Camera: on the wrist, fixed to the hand. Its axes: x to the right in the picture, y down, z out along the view.
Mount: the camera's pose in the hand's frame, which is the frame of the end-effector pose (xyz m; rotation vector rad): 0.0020 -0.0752 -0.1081 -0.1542 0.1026 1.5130
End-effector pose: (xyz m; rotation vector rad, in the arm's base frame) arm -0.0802 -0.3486 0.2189 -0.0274 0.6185 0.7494
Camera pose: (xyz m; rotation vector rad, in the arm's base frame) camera -0.0864 -0.4287 0.1145 0.2957 0.6133 2.2662
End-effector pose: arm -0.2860 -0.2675 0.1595 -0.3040 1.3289 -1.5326
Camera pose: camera -0.4057 -0.2182 0.1835 0.6086 1.2028 -0.1598
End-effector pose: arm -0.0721 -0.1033 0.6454 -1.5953 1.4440 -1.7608
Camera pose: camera -0.1420 -0.0269 0.7268 -0.1012 1.9601 -0.7714
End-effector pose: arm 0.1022 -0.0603 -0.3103 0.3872 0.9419 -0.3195
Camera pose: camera -0.0064 -0.0780 -0.3827 0.8581 0.5503 1.1495
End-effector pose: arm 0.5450 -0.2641 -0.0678 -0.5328 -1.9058 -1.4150
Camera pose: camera 0.5234 -0.3904 -0.0982 -1.4821 -0.7660 -0.4954
